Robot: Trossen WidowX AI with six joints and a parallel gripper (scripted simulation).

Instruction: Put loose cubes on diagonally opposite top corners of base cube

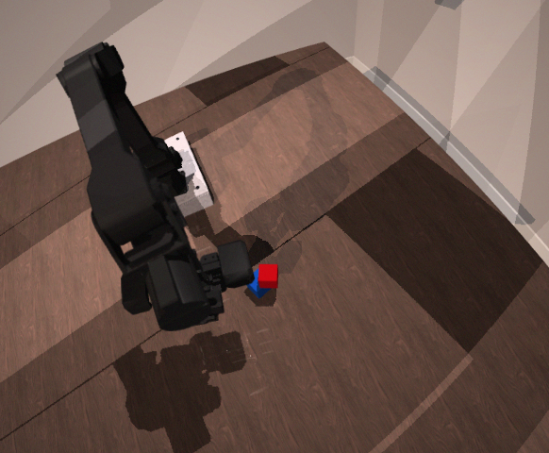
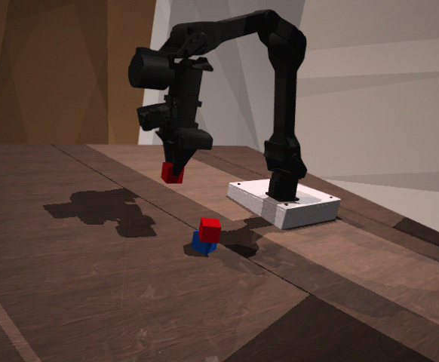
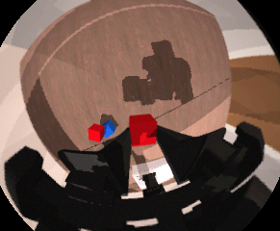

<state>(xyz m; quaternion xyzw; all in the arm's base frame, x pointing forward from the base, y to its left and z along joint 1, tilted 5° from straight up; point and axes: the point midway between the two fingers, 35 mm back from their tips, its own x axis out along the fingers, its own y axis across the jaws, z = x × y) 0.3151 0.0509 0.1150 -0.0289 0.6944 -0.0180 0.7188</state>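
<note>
Now: gripper tip 110 mm to the right of the red cube, 70 mm above it and 40 mm past it. From my gripper tip the other things lie so: blue base cube (100 mm below, 90 mm to the left, 50 mm behind).
</note>
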